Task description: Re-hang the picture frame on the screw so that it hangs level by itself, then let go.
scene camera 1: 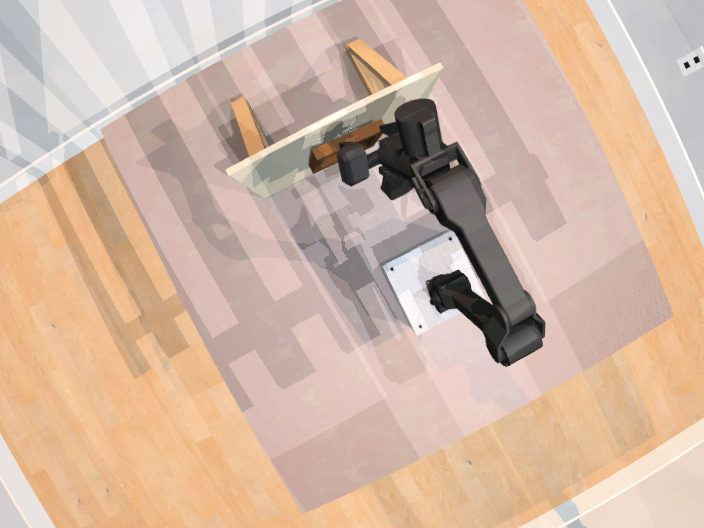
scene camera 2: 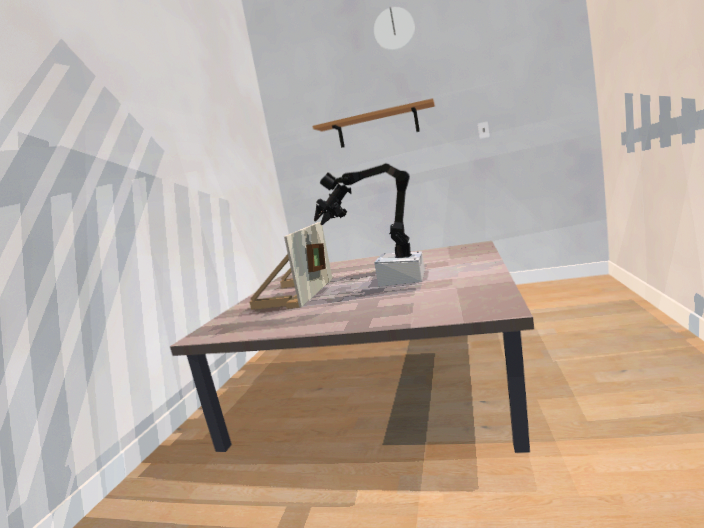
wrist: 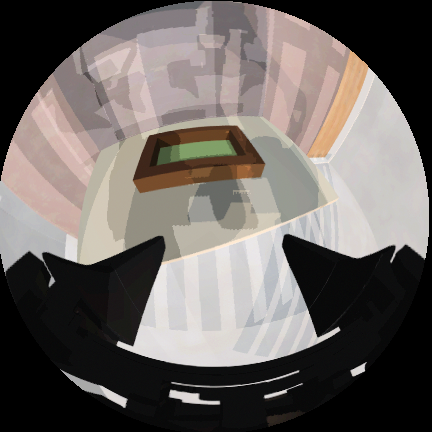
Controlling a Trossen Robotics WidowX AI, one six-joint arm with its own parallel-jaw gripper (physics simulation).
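Pixels of known places: gripper, fingertip midpoint: (scene camera 1: 360, 136) (scene camera 2: 317, 223) (wrist: 224, 241); arm's base, link origin: (scene camera 1: 440, 289) (scene camera 2: 403, 256).
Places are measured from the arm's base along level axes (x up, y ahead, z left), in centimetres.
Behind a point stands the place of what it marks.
The picture frame (scene camera 1: 322, 160) {x 10.5, y 36.8, z 18.2 cm} (scene camera 2: 310, 258) {x 7.4, y 37.6, z 20.5 cm} (wrist: 165, 177) {x 11.8, y 39.1, z 7.0 cm}, brown with a green picture, is against the front of the pale upright board (scene camera 1: 267, 180) {x 4.8, y 38.0, z 32.0 cm} (scene camera 2: 296, 255) {x 11.2, y 38.2, z 30.6 cm} (wrist: 100, 210) {x 10.8, y 43.8, z -4.5 cm}. In scene camera 2 and the wrist view its edges look tilted against the board's edges. The screw cannot be made out, and whatever holds the frame is hidden. My black gripper (scene camera 1: 362, 136) {x 22.1, y 35.9, z 10.1 cm} (scene camera 2: 320, 220) {x 22.1, y 35.9, z 10.1 cm} (wrist: 225, 241) {x 22.1, y 35.9, z 10.1 cm} is open and empty. Its fingers point down near the board's top edge, above the frame and apart from it. The arm covers part of the board's right side in scene camera 1.
Two wooden braces (scene camera 1: 250, 127) {x 4.9, y 51.5, z 32.0 cm} (scene camera 2: 274, 303) {x -8.7, y 52.4, z 34.7 cm} support the board from behind. The pale box under the arm's base (scene camera 1: 404, 284) {x 0.5, y 4.1, z 8.4 cm} (scene camera 2: 398, 274) {x -5.9, y 0.3, z 10.8 cm} stands on the table (scene camera 1: 341, 426) {x -10.5, y -30.9, z 36.7 cm} (scene camera 2: 471, 301) {x -10.5, y -34.6, z 39.8 cm} in front of the board. A wall shelf (scene camera 2: 375, 115) shows far behind.
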